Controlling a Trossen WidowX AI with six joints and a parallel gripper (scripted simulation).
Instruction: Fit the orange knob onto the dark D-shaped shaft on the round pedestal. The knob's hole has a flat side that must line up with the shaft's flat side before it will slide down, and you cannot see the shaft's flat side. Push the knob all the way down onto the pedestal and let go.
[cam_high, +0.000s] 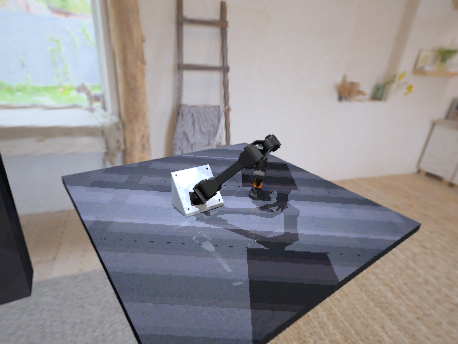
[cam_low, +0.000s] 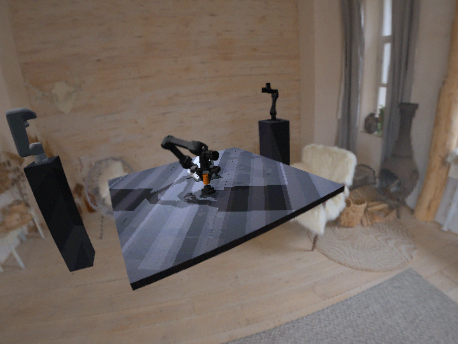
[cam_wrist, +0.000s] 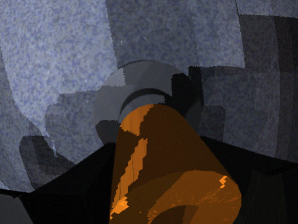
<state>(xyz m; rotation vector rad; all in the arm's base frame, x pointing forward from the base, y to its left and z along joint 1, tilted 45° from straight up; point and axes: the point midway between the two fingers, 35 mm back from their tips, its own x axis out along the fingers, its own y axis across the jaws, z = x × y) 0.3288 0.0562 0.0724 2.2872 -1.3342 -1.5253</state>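
Now: the orange knob 2 cm above my gripper tip. The rest, counted from my gripper tip: dark round pedestal: 4 cm below.
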